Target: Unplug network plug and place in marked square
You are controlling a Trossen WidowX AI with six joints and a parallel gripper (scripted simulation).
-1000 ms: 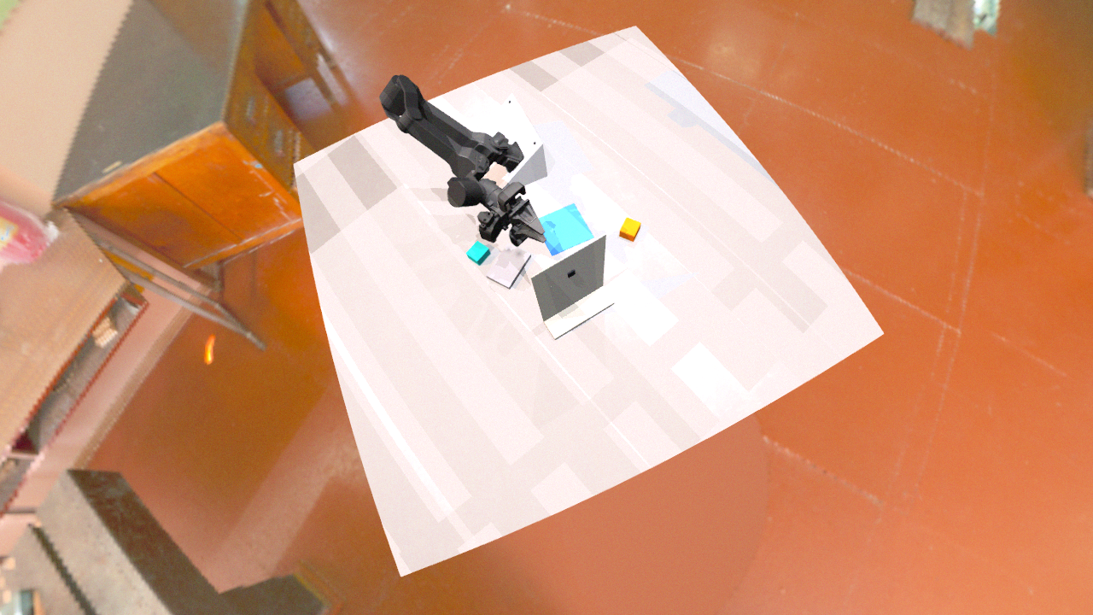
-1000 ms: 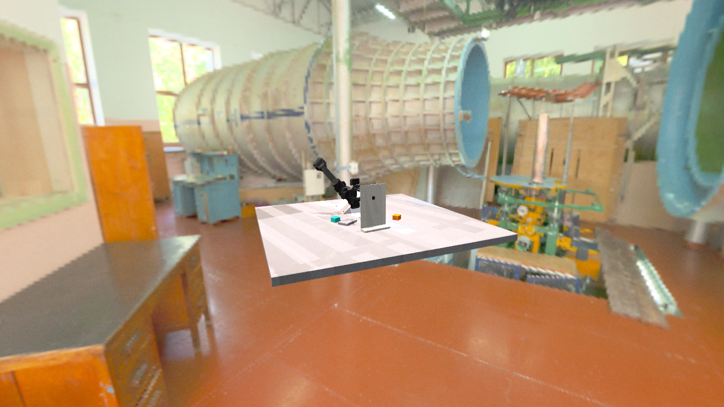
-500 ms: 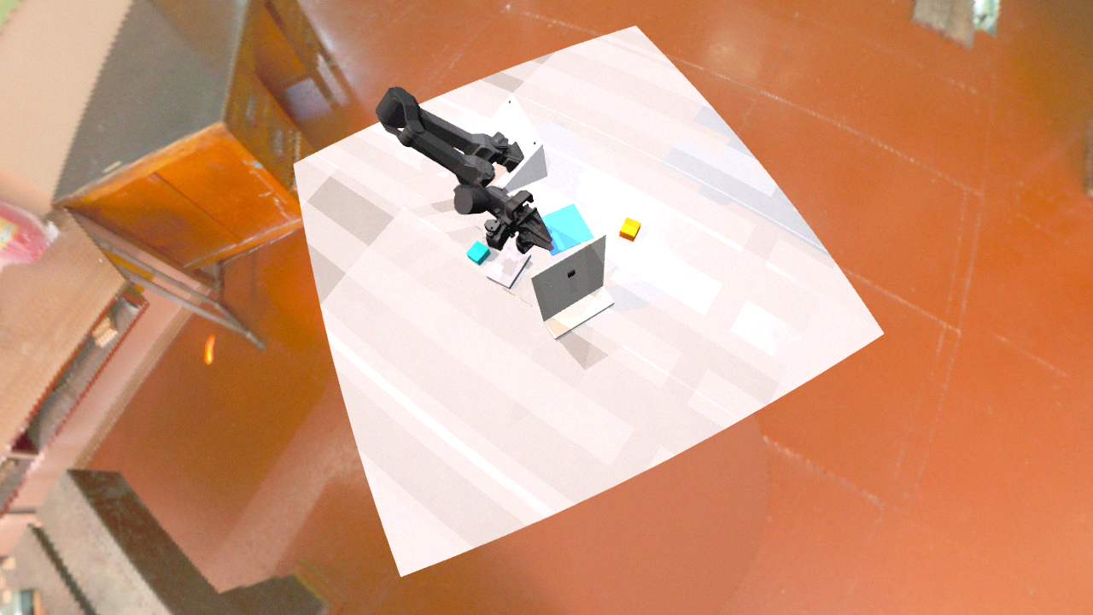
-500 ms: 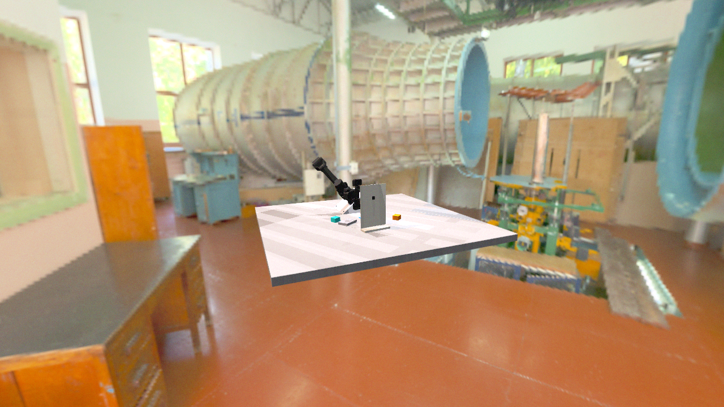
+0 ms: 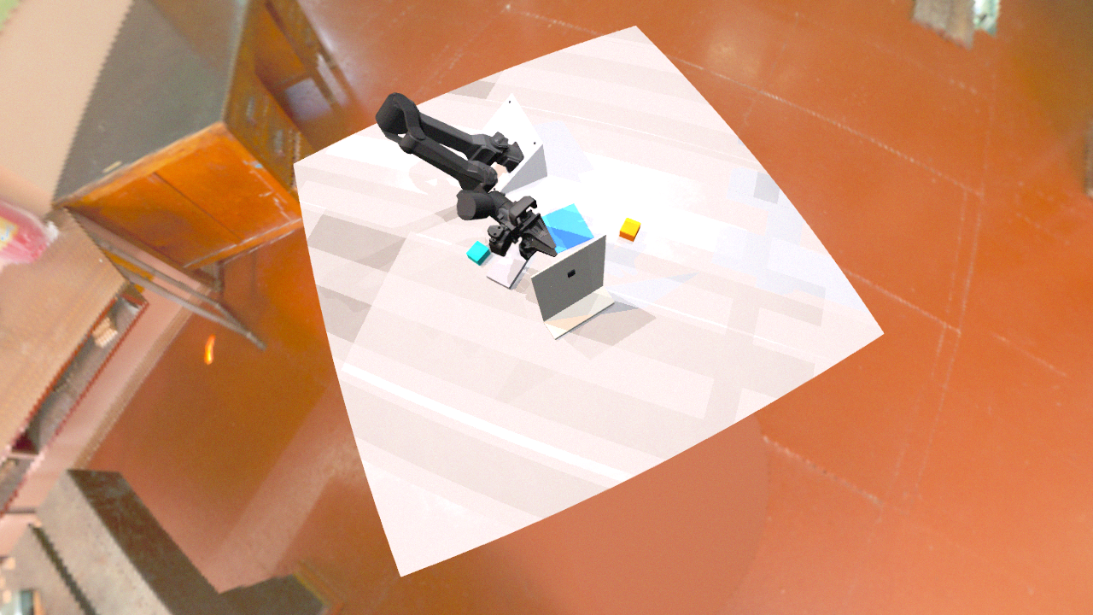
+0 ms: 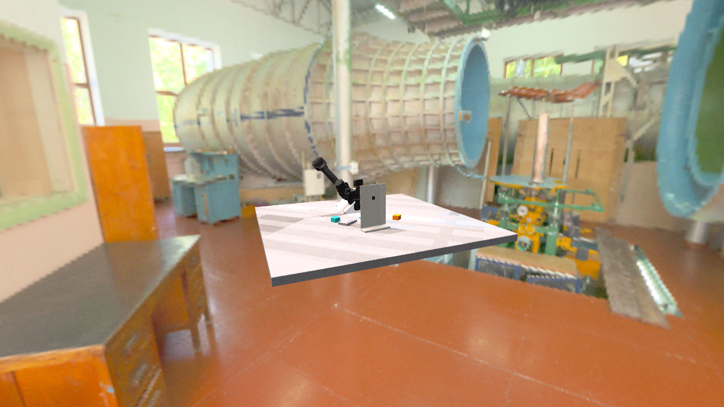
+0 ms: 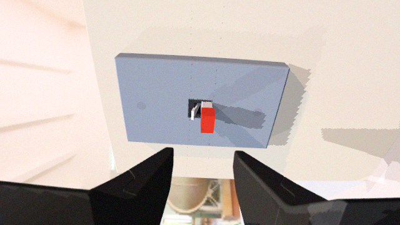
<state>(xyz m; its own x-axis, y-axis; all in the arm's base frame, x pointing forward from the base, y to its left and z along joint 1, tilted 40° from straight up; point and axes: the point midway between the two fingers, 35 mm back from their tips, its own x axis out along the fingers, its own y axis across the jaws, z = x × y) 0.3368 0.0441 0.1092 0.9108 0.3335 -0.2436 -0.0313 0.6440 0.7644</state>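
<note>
Now: gripper tip 50 mm short of the network plug and 10 mm to the right of it. The rest, counted from my gripper tip: small grey flat plate 100 mm behind, 100 mm to the right, 170 mm below; blue marked square 150 mm behind, 70 mm to the left, 180 mm below; upright panel 70 mm ahead, 10 mm to the left, 60 mm below.
</note>
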